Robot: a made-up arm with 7 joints.
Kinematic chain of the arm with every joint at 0, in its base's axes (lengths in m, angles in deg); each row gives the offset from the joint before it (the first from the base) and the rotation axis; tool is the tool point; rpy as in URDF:
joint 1: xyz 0 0 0.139 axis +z
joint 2: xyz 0 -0.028 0.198 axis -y
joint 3: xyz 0 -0.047 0.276 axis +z
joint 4: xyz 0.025 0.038 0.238 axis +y
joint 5: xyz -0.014 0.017 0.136 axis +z
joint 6: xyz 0 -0.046 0.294 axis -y
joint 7: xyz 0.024 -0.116 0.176 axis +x
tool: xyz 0 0 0 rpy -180 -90 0
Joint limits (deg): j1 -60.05..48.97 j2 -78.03..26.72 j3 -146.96..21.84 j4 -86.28..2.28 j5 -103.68..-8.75 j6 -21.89..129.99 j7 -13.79..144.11
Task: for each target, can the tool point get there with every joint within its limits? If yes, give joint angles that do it. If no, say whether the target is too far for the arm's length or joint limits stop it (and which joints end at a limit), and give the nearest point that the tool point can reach.
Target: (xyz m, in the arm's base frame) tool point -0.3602 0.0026 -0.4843
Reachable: no: joint limits stop it (at a limit: joint 1, joint 2, joint 3, joint 4) | nearest point 0.1551 0.3925 -0.0492 | short by 0.779 m
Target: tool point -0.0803 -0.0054 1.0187
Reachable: yes | joints 15.10 -44.13 6.06 -74.21 -68.34 74.01 70.13
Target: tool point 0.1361 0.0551 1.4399
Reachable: yes | joints 28.19 -15.46 -51.48 -5.28 -52.24 -8.26 29.22
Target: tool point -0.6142 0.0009 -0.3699
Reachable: no: joint limits stop it (at a limit: joint 2, joint 4) | nearest point -0.6089 0.0009 0.3844 | short by 0.754 m
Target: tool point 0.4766 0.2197 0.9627
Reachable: yes | joints -11.72 -43.78 -69.66 -31.21 -32.64 100.81 27.47
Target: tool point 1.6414 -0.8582 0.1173
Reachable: no: too far | nearest point 0.9950 -0.5203 0.3219 | short by 0.758 m
